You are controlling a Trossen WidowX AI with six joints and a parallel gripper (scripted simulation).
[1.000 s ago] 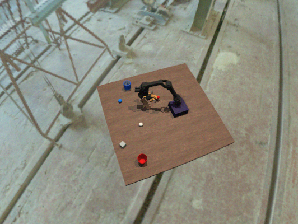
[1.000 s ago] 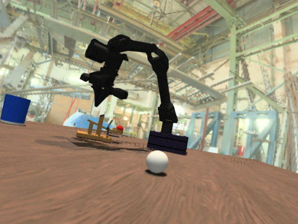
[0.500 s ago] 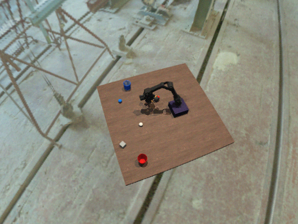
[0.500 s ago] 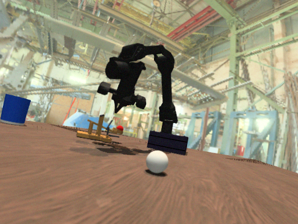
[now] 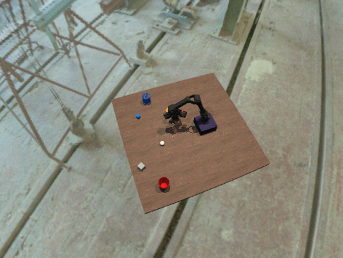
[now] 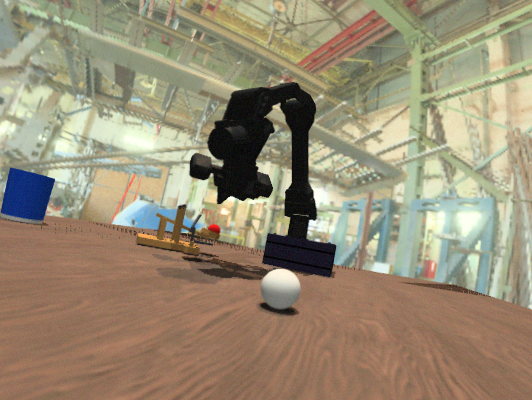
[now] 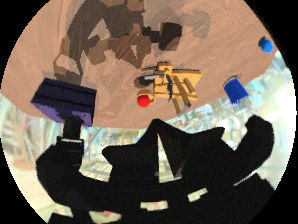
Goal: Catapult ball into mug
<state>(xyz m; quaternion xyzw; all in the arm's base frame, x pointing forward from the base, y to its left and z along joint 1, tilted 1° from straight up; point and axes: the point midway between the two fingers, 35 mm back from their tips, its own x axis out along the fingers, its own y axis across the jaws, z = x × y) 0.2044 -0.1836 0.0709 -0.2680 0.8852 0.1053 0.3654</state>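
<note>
The small red ball lies 40 mm behind my gripper tip, 10 mm to the right of it and 70 mm below it. Round my gripper tip: catapult: 60 mm to the right, 80 mm below; blue mug: 190 mm ahead, 370 mm to the right, 100 mm below; white ball: 310 mm ahead, 180 mm to the left, 110 mm below.
</note>
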